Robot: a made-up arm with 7 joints. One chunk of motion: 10 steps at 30 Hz.
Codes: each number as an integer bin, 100 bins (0 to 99) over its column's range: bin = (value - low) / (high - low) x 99, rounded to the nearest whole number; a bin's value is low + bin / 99 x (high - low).
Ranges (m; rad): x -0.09..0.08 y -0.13..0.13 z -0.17..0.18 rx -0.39..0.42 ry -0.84..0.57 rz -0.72..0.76
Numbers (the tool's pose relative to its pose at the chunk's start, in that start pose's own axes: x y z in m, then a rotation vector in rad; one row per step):
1: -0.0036 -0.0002 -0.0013 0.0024 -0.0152 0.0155
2: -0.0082 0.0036 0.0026 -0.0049 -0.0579 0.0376
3: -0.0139 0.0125 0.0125 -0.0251 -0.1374 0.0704
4: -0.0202 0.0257 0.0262 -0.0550 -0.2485 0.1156
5: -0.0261 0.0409 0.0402 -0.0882 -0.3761 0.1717
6: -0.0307 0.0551 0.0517 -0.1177 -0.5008 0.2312
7: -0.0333 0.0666 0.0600 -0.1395 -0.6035 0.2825
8: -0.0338 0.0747 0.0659 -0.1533 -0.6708 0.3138
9: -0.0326 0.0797 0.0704 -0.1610 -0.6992 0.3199
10: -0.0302 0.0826 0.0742 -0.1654 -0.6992 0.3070
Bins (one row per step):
1: 50 49 48 48 58 49
2: 48 51 49 47 55 51
3: 44 54 52 45 49 53
4: 41 59 55 41 42 56
5: 37 65 59 37 33 60
6: 35 70 63 33 24 64
7: 33 75 65 31 17 67
8: 33 78 67 29 12 69
9: 33 80 68 28 10 70
10: 35 81 69 27 10 69

